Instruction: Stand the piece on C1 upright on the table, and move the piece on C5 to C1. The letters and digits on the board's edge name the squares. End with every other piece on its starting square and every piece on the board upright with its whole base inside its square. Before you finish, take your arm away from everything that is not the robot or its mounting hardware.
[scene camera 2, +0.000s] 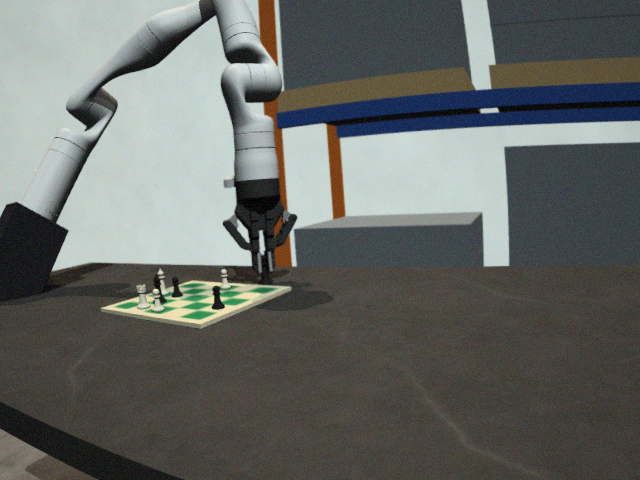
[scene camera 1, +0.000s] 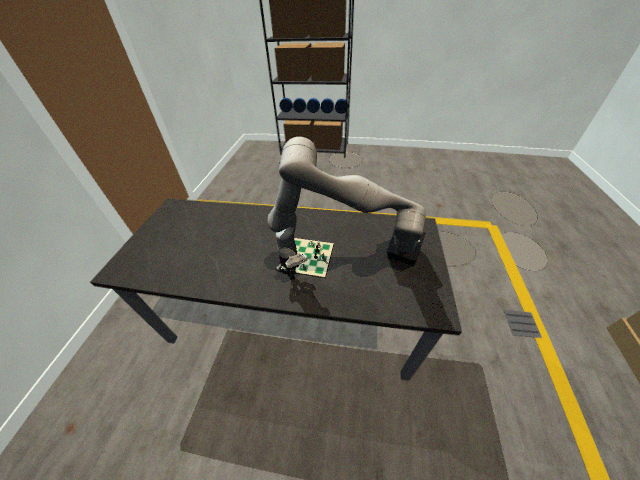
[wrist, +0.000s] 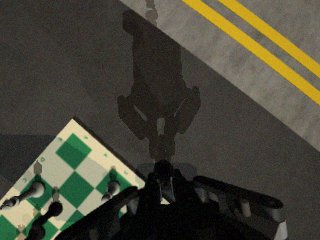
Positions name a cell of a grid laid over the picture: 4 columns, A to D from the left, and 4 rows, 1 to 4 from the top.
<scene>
I see my gripper (scene camera 2: B3).
My gripper is seen too in the wrist view (wrist: C3).
</scene>
